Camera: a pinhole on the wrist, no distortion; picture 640 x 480 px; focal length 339.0 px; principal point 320.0 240.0 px. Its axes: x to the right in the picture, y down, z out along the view. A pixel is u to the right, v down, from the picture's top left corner.
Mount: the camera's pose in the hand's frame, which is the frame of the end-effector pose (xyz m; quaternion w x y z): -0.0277 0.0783 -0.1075 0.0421 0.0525 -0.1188 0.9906
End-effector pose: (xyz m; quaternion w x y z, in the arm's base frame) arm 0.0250 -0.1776 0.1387 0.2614 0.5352 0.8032 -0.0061
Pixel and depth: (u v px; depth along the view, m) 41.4 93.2 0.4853
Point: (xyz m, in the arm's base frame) 0.1682 0.1466 -0.3237
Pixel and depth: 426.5 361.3 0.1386
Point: 0.0515 -0.2369 0.1482
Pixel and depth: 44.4 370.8 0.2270
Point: -0.0585 -0.0856 -0.0139
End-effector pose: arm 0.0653 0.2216 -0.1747 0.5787 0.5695 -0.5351 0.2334
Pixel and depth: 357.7 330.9 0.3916
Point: 0.0628 -0.0198 -0.3162
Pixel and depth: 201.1 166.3 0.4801
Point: -0.0465 -0.1601 -0.0613
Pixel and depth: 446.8 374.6 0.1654
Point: 0.0424 0.2035 -0.2635
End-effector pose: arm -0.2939 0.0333 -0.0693 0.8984 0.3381 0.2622 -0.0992
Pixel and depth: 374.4 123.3 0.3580
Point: -0.1752 -0.0599 0.1894
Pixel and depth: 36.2 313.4 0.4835
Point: 0.1079 -0.2840 -0.1991
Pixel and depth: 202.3 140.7 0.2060
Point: -0.1677 0.0309 0.0013
